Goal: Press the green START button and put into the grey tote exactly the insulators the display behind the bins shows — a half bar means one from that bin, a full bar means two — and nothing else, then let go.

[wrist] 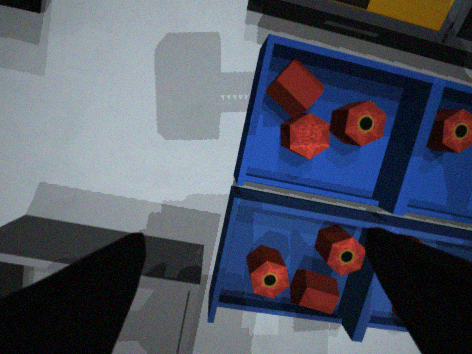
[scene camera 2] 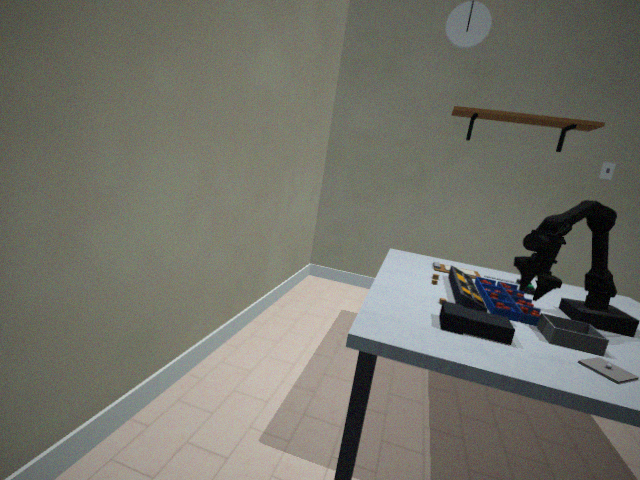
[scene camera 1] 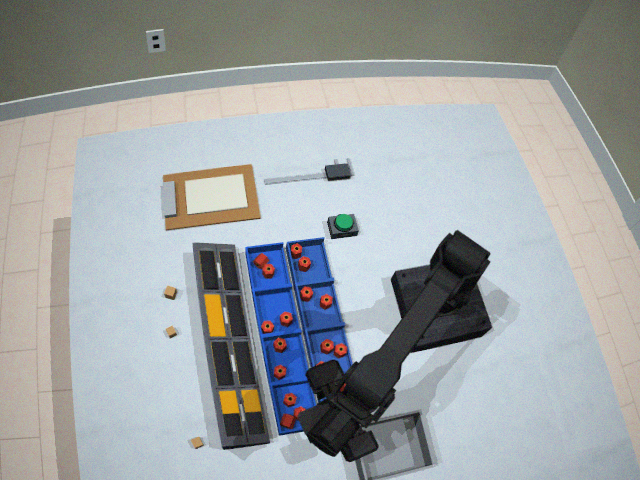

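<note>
The green START button (scene camera 1: 343, 222) sits on its dark base. The display (scene camera 1: 215, 315) (wrist: 410, 12) is lit: one full yellow bar in its second panel from the top in scene camera 1, two half bars in the bottom panel. Red insulators (scene camera 1: 286, 317) (wrist: 366, 107) stand or lie in the blue bins (scene camera 1: 273, 304) (wrist: 265, 155). The two end bins each show three in the wrist view. My gripper (scene camera 1: 342, 411) (scene camera 2: 529, 293) (wrist: 256, 241) is open and empty, above the end bins beside the grey tote (scene camera 1: 424, 439) (scene camera 2: 573, 341) (wrist: 175, 257). The arm hides part of the tote; no insulator shows in its visible part.
A clipboard (scene camera 1: 217, 193) and a caliper-like tool (scene camera 1: 337, 171) lie past the bins. Several small wooden blocks, one (scene camera 1: 170, 292) among them, lie behind the display. A black box (scene camera 2: 475, 322) stands near the tote, and a flat plate (scene camera 2: 607, 369) with a knob lies at the table edge.
</note>
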